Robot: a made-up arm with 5 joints. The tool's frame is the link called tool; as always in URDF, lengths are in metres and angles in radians. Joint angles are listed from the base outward. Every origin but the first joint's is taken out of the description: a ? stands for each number. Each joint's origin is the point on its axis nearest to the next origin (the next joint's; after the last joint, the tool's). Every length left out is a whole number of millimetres.
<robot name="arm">
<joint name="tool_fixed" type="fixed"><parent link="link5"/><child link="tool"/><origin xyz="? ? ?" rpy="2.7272 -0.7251 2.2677"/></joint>
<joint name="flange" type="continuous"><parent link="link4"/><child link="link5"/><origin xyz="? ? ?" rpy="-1.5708 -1.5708 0"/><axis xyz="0 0 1"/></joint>
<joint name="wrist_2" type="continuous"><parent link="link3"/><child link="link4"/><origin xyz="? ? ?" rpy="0 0 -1.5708"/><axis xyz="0 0 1"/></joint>
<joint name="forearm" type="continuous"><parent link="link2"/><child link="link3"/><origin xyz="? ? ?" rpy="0 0 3.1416"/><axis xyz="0 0 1"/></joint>
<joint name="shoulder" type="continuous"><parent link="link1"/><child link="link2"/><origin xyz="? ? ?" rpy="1.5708 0 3.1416"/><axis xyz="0 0 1"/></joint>
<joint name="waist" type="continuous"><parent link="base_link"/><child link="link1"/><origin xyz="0.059 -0.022 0.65" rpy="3.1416 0 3.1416"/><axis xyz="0 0 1"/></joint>
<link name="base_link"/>
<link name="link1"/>
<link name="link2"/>
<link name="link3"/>
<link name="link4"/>
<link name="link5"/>
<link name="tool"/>
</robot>
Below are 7 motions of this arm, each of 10 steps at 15 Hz.
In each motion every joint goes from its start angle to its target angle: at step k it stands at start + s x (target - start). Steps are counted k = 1, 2, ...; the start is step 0. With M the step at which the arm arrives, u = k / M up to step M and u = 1 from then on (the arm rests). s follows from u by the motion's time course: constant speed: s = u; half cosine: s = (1 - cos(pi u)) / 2; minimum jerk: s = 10 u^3 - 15 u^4 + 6 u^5.
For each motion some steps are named. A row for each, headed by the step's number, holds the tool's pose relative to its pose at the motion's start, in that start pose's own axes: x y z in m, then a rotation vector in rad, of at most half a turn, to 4 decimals.
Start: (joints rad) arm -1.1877 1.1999 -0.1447 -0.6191 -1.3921
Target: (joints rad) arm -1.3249 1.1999 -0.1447 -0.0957 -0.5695
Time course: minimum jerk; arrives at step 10
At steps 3, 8, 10:
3: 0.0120 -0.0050 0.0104 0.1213 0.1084 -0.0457
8: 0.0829 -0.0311 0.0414 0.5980 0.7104 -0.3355
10: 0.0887 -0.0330 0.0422 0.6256 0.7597 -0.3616

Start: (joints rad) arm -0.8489 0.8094 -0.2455 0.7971 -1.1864
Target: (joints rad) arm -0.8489 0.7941 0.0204 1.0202 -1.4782
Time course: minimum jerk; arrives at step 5
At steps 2, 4, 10:
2: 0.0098 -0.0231 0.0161 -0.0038 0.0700 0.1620
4: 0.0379 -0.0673 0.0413 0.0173 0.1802 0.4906
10: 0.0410 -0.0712 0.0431 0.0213 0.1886 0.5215

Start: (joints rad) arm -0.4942 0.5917 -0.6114 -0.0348 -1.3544
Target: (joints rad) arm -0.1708 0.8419 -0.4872 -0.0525 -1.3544
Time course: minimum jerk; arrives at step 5
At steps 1, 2, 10:
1: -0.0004 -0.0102 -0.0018 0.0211 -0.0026 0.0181
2: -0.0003 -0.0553 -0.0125 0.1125 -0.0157 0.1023
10: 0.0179 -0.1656 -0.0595 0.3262 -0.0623 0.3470

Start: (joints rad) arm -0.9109 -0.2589 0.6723 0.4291 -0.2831
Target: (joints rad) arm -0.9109 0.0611 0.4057 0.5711 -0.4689
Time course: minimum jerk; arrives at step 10
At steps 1, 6, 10:
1: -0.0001 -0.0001 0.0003 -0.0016 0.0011 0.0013
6: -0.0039 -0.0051 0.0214 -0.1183 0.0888 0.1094
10: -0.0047 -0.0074 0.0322 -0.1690 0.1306 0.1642

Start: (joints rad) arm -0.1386 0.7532 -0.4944 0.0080 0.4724
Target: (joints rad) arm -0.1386 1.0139 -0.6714 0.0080 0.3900
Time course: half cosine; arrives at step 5
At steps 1, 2, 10:
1: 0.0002 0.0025 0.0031 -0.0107 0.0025 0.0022
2: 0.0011 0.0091 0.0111 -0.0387 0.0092 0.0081
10: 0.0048 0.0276 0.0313 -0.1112 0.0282 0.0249

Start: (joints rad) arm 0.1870 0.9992 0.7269 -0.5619 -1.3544
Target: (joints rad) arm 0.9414 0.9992 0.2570 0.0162 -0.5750
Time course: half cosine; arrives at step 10
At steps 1, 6, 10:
1: -0.0032 -0.0006 -0.0018 0.0069 -0.0034 0.0021
6: -0.0706 -0.0362 -0.0666 0.1745 -0.0420 0.0799
10: -0.0886 -0.0718 -0.1126 0.2480 -0.0257 0.1323

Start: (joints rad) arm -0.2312 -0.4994 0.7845 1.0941 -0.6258
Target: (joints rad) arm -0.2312 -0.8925 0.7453 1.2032 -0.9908
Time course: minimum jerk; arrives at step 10
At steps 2, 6, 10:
2: 0.0011 0.0015 -0.0045 -0.0132 -0.0238 0.0076
6: 0.0205 0.0162 -0.0501 -0.1734 -0.2738 0.0739
10: 0.0349 0.0227 -0.0706 -0.2670 -0.3950 0.0959

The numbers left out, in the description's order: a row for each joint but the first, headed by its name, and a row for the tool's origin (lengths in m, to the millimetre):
tool: 0.023 0 0
flange: -0.004 -0.138 0
wrist_2: -0.148 0.025 0
forearm: 0.038 -0.07 0
shoulder: -0.024 0.039 0

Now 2 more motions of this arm.
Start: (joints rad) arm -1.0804 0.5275 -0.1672 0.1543 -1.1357
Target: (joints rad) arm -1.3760 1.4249 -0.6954 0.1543 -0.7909
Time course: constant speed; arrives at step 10
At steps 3, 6, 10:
3: 0.0318 -0.0111 0.0522 0.0797 0.1726 -0.0675
6: 0.0738 -0.0251 0.0979 0.1578 0.3455 -0.1473
10: 0.1424 -0.0488 0.1439 0.2589 0.5756 -0.2708

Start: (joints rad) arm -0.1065 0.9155 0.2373 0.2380 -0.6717
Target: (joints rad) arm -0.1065 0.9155 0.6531 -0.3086 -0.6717
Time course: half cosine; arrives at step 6
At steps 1, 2, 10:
1: 0.0010 -0.0011 0.0026 0.0002 -0.0081 -0.0034
2: 0.0044 -0.0039 0.0095 0.0006 -0.0301 -0.0127
10: 0.0264 -0.0131 0.0324 0.0025 -0.1206 -0.0506

